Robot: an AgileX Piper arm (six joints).
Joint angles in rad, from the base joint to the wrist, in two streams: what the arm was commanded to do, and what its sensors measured. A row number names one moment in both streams.
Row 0, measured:
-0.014, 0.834, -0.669, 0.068, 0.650, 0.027
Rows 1 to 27, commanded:
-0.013, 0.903, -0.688, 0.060, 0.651, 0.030
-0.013, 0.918, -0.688, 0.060, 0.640, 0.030
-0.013, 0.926, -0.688, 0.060, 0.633, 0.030
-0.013, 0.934, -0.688, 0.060, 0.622, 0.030
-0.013, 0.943, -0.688, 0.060, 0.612, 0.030
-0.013, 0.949, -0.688, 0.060, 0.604, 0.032
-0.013, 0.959, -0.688, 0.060, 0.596, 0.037
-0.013, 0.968, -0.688, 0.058, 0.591, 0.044
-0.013, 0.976, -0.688, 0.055, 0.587, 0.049
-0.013, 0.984, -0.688, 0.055, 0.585, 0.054
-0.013, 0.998, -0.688, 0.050, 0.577, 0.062
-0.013, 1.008, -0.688, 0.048, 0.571, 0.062
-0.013, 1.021, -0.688, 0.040, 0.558, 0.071
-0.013, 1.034, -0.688, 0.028, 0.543, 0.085
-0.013, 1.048, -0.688, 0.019, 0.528, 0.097
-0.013, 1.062, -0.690, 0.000, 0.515, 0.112
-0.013, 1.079, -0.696, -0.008, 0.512, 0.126
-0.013, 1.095, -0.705, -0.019, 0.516, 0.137
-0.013, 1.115, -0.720, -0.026, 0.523, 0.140
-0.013, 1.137, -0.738, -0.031, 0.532, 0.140
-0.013, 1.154, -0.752, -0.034, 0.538, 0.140
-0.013, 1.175, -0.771, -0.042, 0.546, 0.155
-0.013, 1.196, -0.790, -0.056, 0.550, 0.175
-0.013, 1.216, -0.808, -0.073, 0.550, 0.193
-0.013, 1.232, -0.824, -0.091, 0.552, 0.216
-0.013, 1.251, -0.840, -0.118, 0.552, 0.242
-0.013, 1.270, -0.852, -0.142, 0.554, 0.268
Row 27, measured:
-0.014, 1.215, -0.801, -0.059, 0.529, 0.186
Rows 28 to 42, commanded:
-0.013, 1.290, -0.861, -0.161, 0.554, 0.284
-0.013, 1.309, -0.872, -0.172, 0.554, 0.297
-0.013, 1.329, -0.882, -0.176, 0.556, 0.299
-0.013, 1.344, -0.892, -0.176, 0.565, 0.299
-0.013, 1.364, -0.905, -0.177, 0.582, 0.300
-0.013, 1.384, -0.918, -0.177, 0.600, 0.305
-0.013, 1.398, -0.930, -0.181, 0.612, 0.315
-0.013, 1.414, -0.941, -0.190, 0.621, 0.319
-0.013, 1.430, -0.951, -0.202, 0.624, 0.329
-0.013, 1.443, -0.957, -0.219, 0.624, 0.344
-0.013, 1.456, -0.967, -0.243, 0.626, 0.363
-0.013, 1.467, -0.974, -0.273, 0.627, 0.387
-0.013, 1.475, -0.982, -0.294, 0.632, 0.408
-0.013, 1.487, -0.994, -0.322, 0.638, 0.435
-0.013, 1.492, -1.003, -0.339, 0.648, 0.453
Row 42, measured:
-0.014, 1.467, -0.971, -0.250, 0.606, 0.376
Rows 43 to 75, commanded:
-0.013, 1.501, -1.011, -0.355, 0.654, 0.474
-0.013, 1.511, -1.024, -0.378, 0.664, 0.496
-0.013, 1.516, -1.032, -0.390, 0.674, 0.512
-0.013, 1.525, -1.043, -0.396, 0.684, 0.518
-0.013, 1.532, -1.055, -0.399, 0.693, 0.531
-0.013, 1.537, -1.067, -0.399, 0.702, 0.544
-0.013, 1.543, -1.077, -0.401, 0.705, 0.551
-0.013, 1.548, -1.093, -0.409, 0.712, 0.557
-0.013, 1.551, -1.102, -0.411, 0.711, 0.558
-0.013, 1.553, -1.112, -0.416, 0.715, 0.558
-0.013, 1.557, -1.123, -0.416, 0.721, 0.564
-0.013, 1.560, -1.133, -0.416, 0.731, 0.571
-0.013, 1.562, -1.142, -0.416, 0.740, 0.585
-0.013, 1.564, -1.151, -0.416, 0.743, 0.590
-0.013, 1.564, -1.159, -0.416, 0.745, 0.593
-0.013, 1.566, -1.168, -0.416, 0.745, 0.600
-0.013, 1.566, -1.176, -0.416, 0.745, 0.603
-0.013, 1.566, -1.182, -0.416, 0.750, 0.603
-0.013, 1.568, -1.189, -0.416, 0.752, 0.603
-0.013, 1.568, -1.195, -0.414, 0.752, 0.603
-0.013, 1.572, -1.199, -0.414, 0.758, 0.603
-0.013, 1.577, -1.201, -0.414, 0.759, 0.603
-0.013, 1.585, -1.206, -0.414, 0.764, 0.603
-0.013, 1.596, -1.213, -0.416, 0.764, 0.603
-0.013, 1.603, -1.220, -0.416, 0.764, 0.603
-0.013, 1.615, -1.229, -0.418, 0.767, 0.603
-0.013, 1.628, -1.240, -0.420, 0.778, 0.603
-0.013, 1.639, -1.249, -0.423, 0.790, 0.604
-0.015, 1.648, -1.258, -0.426, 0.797, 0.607
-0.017, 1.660, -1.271, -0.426, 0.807, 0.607
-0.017, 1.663, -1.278, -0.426, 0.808, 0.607
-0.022, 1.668, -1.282, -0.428, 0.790, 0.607
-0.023, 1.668, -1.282, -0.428, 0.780, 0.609
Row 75, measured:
-0.014, 1.665, -1.269, -0.406, 0.779, 0.602
